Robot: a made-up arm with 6 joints.
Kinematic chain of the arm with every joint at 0, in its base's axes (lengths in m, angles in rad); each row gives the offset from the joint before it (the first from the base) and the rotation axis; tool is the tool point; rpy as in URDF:
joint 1: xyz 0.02 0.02 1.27 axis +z
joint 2: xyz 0.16 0 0 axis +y
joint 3: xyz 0.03 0 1.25 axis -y
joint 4: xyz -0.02 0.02 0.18 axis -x
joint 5: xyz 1.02 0.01 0 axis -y
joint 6: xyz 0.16 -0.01 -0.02 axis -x
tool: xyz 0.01 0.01 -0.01 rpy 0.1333 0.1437 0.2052
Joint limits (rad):
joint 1: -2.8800..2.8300
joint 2: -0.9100..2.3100
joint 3: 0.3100..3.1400
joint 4: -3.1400..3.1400
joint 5: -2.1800..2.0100
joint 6: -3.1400..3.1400
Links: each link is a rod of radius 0.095 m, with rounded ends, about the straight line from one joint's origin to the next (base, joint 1, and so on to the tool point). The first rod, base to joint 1, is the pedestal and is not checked.
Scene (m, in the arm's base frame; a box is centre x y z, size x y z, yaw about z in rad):
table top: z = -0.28
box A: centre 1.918 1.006 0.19 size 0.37 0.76 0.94 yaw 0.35
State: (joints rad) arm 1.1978 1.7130 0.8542 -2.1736 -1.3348 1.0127
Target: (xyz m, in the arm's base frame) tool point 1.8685 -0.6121 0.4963
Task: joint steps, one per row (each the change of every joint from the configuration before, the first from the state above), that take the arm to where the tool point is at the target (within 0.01 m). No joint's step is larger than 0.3 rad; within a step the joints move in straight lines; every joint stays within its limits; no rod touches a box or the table.
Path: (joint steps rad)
1: -0.2211 -0.1338 0.0743 -0.2819 0.0826 -0.0197
2: -0.2211 -0.1338 0.0743 -0.2819 0.0827 -0.0197
3: -0.2211 -0.1337 0.0742 -0.2819 0.0826 -0.0197
4: -0.2378 0.0545 -0.1917 0.2765 -0.1751 0.0182
5: -0.2379 0.0546 -0.1918 0.2764 -0.1751 0.0183
6: -0.2379 0.0546 -0.1917 0.2765 -0.1752 0.0182
7: -0.2379 0.0546 -0.1918 0.2765 -0.1751 0.0182

